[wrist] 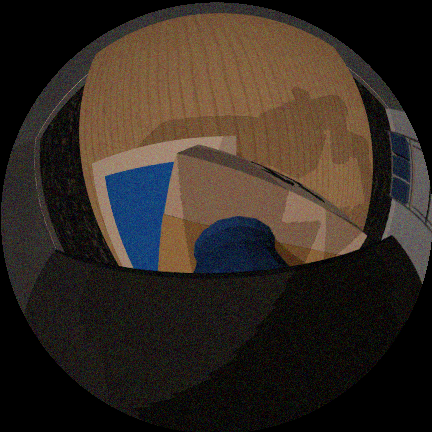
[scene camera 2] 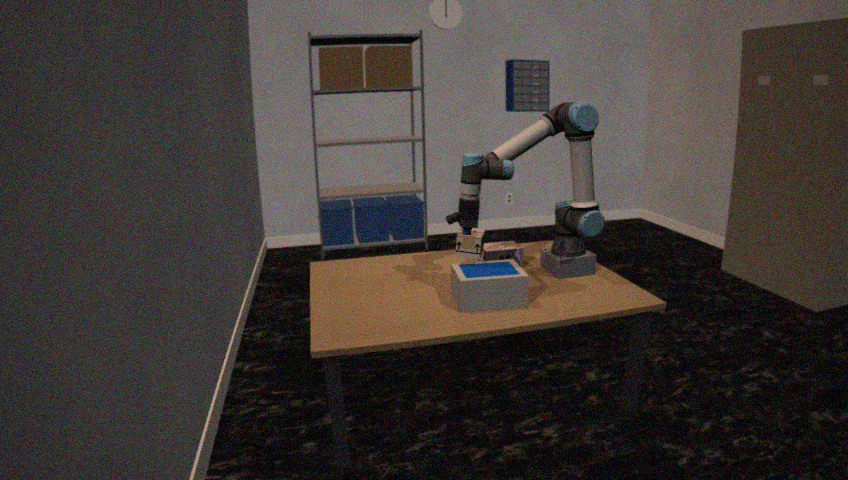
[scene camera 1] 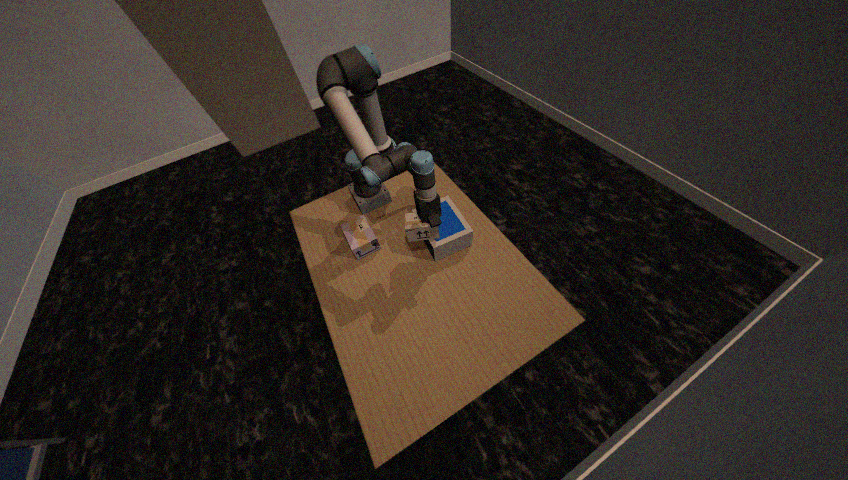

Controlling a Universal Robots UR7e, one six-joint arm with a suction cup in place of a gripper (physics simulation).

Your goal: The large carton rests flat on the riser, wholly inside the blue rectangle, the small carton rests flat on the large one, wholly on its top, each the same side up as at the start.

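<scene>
My suction cup [scene camera 1: 433, 223] [scene camera 2: 468, 231] [wrist: 235, 242] is shut on the top of the small carton [scene camera 1: 414, 234] [scene camera 2: 469, 244] [wrist: 225, 180], a tan and white box with up arrows. The carton hangs upright and about level, beside the riser's edge; exactly how far it overlaps the riser is hidden. The large carton [scene camera 1: 357, 231] [scene camera 2: 495, 255], pinkish white with brown tape, lies on the table left of the riser in scene camera 1. The white riser [scene camera 1: 455, 244] [scene camera 2: 490, 295] [wrist: 131, 153] bears a bare-looking blue rectangle [scene camera 1: 451, 222] [scene camera 2: 489, 269] [wrist: 131, 202].
The wooden table [scene camera 1: 440, 344] [scene camera 2: 368, 315] [wrist: 215, 65] carries the riser, the large carton and the arm's grey base [scene camera 1: 376, 201] [scene camera 2: 568, 266]. A shelf rack [scene camera 2: 424, 148] with boxes and blue bins stands behind the table. A tall brown cabinet [scene camera 2: 779, 178] stands at the right in scene camera 2.
</scene>
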